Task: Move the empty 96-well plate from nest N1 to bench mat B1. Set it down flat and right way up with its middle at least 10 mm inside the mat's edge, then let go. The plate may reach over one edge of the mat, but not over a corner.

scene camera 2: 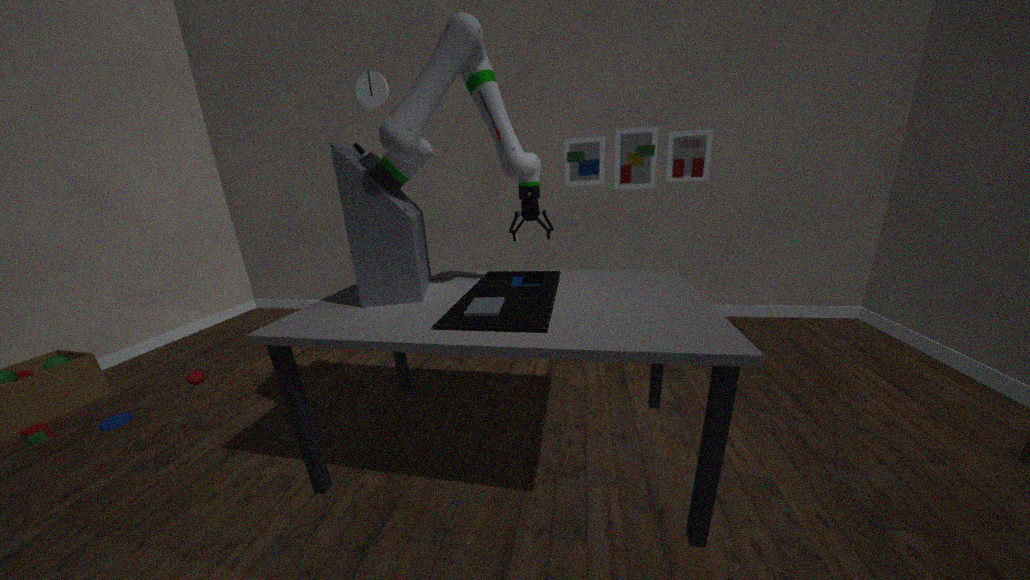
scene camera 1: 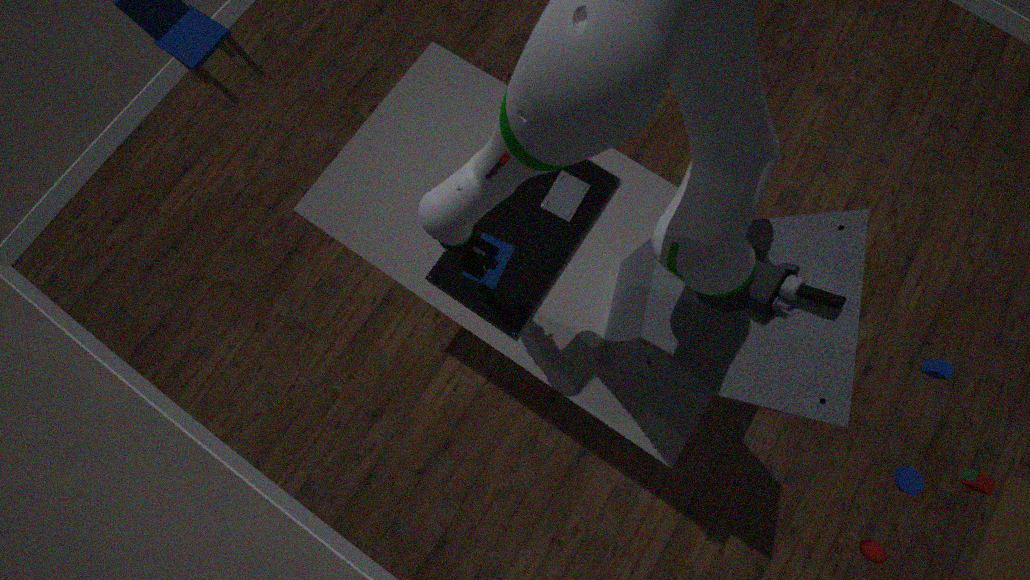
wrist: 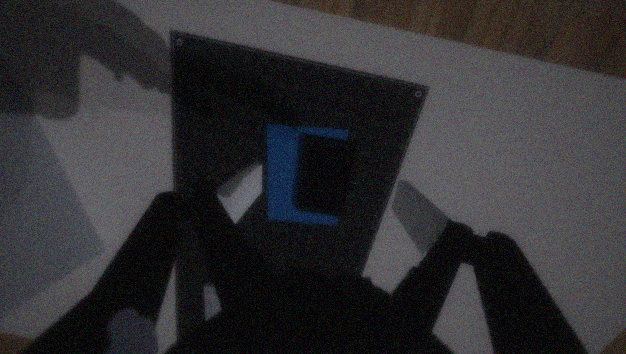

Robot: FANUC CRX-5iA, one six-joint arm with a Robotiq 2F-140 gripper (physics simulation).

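Seen in the pictures: gripper, fingertip midpoint: [scene camera 2: 532, 247] [scene camera 1: 468, 256] [wrist: 327, 186]; arm's base at its link origin: [scene camera 2: 382, 183] [scene camera 1: 731, 277].
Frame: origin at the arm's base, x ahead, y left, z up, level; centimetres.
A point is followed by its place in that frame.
Observation:
The dark 96-well plate [wrist: 322, 172] {x 52.0, y 29.7, z -44.7 cm} [scene camera 2: 533, 279] {x 54.2, y 25.3, z -44.9 cm} lies flat on the blue bench mat [wrist: 281, 175] {x 46.0, y 26.1, z -46.0 cm} [scene camera 1: 503, 257] {x 46.8, y 22.7, z -46.0 cm} [scene camera 2: 517, 281] {x 46.6, y 24.8, z -46.0 cm}. In the wrist view, blue shows as a wide strip left of the plate and as thin strips above and below it. On the right the plate reaches to or over the mat's edge; its outline is lost against the black board. Which way up it is, I cannot tell. My gripper [scene camera 2: 531, 237] {x 51.6, y 32.4, z -31.9 cm} [wrist: 327, 186] {x 51.6, y 32.4, z -31.9 cm} is open and empty, well above the mat and plate. A pale flat block [scene camera 1: 565, 195] {x 46.9, y -9.1, z -45.0 cm} [scene camera 2: 484, 306] {x 47.5, y -10.9, z -45.1 cm}, apparently nest N1, carries no visible plate.
The black board [scene camera 1: 555, 262] {x 32.6, y 11.1, z -46.3 cm} [scene camera 2: 529, 313] {x 64.6, y -10.8, z -46.2 cm} [wrist: 220, 100] {x 33.2, y 33.7, z -46.2 cm} bears the mat and pale block. It lies on the light table [scene camera 1: 374, 144] {x 113.0, y 25.3, z -47.5 cm} [scene camera 2: 634, 317] {x 98.6, y -3.1, z -47.5 cm} [wrist: 500, 150] {x 76.8, y 43.4, z -47.5 cm}. The grey robot pedestal [scene camera 2: 385, 248] {x 6.7, y -11.3, z -24.4 cm} stands at the table's left in scene camera 2.

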